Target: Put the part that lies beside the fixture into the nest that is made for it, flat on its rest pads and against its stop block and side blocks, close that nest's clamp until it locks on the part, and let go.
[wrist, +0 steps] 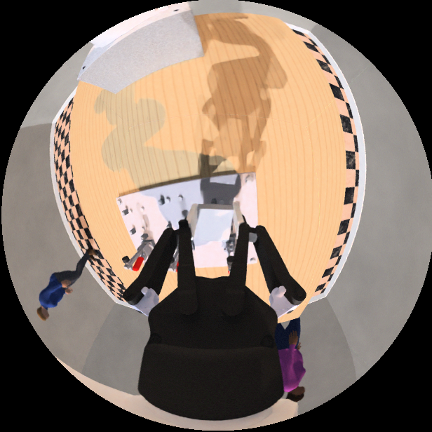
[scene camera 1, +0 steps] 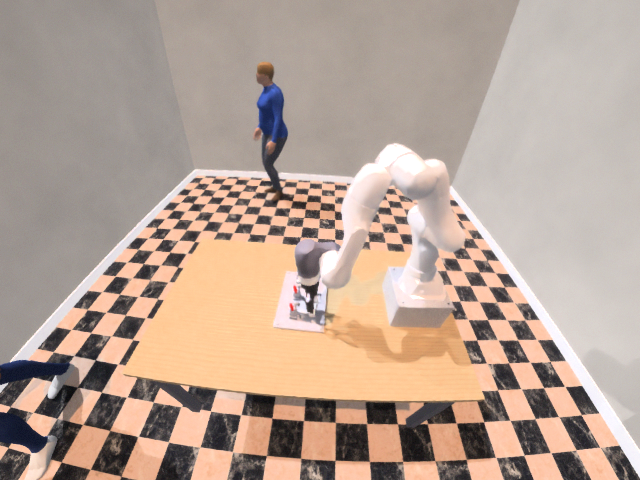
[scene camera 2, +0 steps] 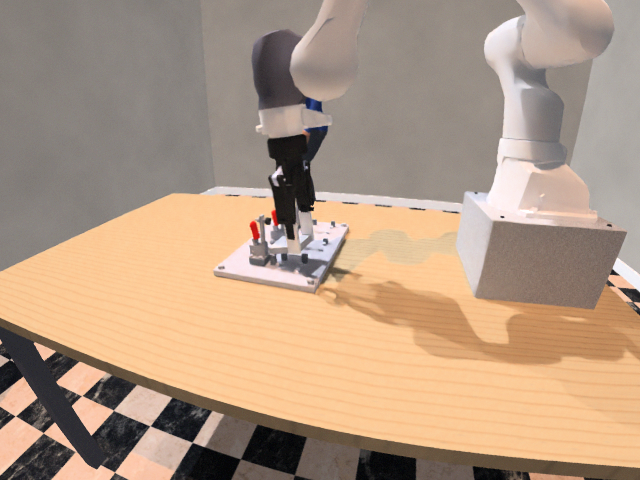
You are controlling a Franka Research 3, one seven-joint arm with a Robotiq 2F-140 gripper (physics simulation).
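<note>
The part [scene camera 2: 279, 244] [wrist: 214, 226], a flat light-grey plate, is between the fingers of my gripper [scene camera 1: 310, 308] [scene camera 2: 299, 238] [wrist: 214, 209], which is shut on it. It looks about level and is over the near end of the fixture plate [scene camera 1: 281, 321] [scene camera 2: 235, 270] [wrist: 249, 194], a little above the small dark blocks there. Beside it stands a toggle clamp [scene camera 2: 258, 252] with its red handle upright. Another red handle [scene camera 2: 274, 217] shows behind it. In the wrist view a farther clamp has a red handle [wrist: 138, 263]. The part hides the nest surface beneath it.
The fixture lies on the wooden table [scene camera 1: 222, 310] [scene camera 2: 180, 310] [wrist: 300, 150]. The robot's grey base block [scene camera 1: 419, 310] [scene camera 2: 537, 258] [wrist: 145, 55] stands to the right in the scene views. Other pins and blocks stand on the far part of the fixture. People stand off the table.
</note>
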